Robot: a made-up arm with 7 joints.
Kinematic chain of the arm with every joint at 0, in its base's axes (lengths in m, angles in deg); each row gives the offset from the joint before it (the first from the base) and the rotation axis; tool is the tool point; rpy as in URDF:
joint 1: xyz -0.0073 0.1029 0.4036 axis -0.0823 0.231 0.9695
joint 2: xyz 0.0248 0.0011 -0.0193 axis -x
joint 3: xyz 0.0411 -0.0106 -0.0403 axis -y
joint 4: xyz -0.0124 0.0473 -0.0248 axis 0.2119 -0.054 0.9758
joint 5: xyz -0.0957 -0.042 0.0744 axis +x
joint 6: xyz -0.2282 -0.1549 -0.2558 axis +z
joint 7: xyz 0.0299 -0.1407 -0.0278 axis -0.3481 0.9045 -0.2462
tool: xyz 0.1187 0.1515 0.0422 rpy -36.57 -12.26 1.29
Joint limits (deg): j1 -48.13..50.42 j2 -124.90..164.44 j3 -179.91..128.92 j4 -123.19..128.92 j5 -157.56..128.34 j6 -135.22..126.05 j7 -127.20..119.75
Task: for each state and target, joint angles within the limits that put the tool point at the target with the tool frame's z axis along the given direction. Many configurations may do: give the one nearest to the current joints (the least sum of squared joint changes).
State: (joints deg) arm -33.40 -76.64 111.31 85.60 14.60 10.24 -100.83
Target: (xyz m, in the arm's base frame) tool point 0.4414 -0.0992 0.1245 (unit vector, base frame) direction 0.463 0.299 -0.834
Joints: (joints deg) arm -20.56 -86.21 68.00 112.56 21.32 -30.28 -114.60
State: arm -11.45 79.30 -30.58 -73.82 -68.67 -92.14 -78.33
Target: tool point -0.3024 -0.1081 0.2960 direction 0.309 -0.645 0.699
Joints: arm 17.52 106.49 -0.72 -48.94 -59.23 -117.30 -123.77
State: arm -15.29 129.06 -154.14 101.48 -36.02 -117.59 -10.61
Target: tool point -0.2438 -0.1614 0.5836 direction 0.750 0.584 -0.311
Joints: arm 7.33 106.07 -135.07 124.50 -48.42 -121.88 -52.49
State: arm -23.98 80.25 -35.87 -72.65 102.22 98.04 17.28
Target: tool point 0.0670 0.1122 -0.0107 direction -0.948 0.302 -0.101
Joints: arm -12.32 87.25 -22.99 -58.22 104.74 77.56 -11.47
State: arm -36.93 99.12 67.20 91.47 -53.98 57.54 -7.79
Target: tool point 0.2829 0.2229 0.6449 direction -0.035 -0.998 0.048
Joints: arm -4.29 75.00 85.99 82.29 -59.61 56.95 26.51
